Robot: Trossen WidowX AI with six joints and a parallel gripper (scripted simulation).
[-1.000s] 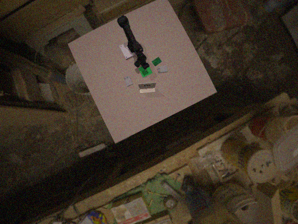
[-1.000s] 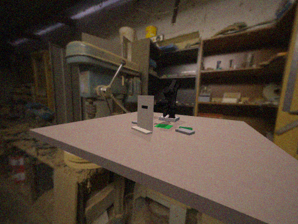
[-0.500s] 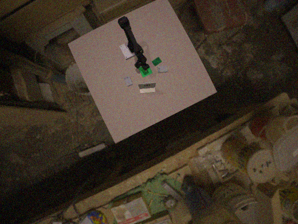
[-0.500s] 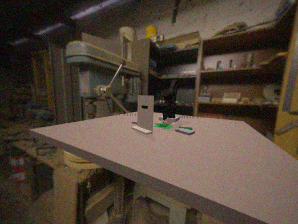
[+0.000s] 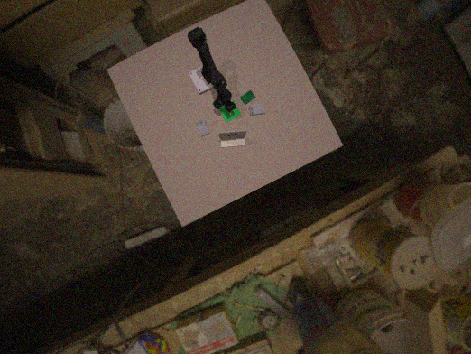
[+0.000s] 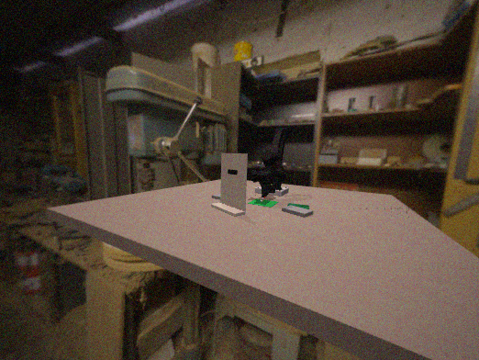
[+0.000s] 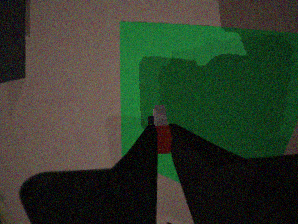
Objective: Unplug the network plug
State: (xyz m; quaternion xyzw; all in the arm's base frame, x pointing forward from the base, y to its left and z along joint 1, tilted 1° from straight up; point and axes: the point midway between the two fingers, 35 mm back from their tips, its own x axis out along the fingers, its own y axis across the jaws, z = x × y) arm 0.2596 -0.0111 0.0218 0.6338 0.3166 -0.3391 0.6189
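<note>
Right now the green square is 10 mm behind my gripper tip and 30 mm below it. The rest, counted from my gripper tip: plug (right at my gripper tip); upright panel (180 mm ahead, 90 mm to the right, 80 mm above); dark green tile (20 mm behind, 170 mm to the left, 30 mm below).
</note>
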